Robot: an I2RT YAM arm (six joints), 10 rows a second.
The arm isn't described. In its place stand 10 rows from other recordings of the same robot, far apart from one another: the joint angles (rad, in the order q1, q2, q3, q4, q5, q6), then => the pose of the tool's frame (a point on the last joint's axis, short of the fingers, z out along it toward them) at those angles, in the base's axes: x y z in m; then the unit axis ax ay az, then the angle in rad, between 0 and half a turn.
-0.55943, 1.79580, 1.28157, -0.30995, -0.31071, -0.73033 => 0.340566, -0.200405, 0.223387, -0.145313, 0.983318, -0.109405, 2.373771
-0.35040, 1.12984, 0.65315, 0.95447, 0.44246, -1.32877 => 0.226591, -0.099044, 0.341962, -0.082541, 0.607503, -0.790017, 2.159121
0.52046, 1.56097, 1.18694, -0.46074, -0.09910, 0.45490 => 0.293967, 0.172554, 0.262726, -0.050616, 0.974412, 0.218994, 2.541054
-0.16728, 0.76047, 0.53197, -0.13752, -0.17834, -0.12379 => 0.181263, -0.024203, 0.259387, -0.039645, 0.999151, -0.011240, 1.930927
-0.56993, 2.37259, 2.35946, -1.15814, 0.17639, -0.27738 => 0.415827, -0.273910, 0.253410, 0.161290, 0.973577, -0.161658, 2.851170
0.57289, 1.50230, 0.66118, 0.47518, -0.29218, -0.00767 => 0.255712, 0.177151, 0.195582, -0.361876, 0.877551, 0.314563, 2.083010
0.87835, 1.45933, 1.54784, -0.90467, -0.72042, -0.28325 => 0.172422, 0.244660, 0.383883, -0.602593, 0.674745, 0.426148, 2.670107
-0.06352, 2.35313, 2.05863, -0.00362, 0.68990, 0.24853 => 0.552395, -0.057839, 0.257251, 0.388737, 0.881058, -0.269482, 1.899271
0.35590, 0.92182, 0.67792, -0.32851, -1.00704, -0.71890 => 0.168432, 0.094714, 0.272504, -0.678723, 0.621728, 0.390882, 2.119974
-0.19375, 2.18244, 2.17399, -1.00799, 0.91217, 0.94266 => 0.453344, -0.117641, 0.306124, 0.613167, 0.717893, -0.329630, 2.354218
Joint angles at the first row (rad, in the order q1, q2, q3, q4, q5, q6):
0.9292, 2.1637, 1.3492, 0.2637, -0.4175, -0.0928
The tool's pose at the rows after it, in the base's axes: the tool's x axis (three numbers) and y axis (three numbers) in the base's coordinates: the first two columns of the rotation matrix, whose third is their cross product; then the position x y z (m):
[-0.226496, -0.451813, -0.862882, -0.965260, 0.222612, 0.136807, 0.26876, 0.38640, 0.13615]
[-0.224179, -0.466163, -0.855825, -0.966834, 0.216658, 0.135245, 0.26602, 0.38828, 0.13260]
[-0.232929, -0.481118, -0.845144, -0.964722, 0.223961, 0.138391, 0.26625, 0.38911, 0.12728]
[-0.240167, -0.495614, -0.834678, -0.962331, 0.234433, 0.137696, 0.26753, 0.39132, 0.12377]
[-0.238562, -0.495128, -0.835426, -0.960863, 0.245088, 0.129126, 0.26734, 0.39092, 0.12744]
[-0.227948, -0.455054, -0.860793, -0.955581, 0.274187, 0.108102, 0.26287, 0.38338, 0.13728]
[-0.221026, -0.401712, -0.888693, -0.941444, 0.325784, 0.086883, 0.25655, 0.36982, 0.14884]
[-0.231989, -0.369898, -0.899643, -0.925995, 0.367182, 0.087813, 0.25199, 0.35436, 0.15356]
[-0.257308, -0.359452, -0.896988, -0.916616, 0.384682, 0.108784, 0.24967, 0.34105, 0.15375]
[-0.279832, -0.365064, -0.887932, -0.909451, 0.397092, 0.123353, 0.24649, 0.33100, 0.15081]
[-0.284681, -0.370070, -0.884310, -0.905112, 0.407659, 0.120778, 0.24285, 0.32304, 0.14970]
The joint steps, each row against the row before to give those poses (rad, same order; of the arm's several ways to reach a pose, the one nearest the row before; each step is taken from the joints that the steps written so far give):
0.0028, 0.0086, 0.0031, -0.0065, -0.0055, -0.0034
0.0073, 0.0072, 0.0021, -0.0107, 0.0032, -0.0072
0.0012, 0.0133, 0.0065, -0.0132, 0.0078, -0.0009
0.0014, 0.0150, 0.0176, -0.0213, 0.0126, -0.0015
0.0008, -0.0098, -0.0003, -0.0067, 0.0141, 0.0000
0.0005, -0.0497, -0.0608, 0.0668, 0.0318, 0.0176
-0.0025, -0.0710, -0.0907, 0.0872, 0.0503, 0.0273
-0.0102, -0.0572, -0.0818, 0.0555, 0.0287, 0.0246
-0.0148, -0.0381, -0.0573, 0.0177, -0.0045, 0.0207
-0.0089, -0.0251, -0.0445, 0.0020, -0.0013, 0.0108
-0.0044, -0.0246, -0.0382, 0.0055, 0.0075, -0.0013

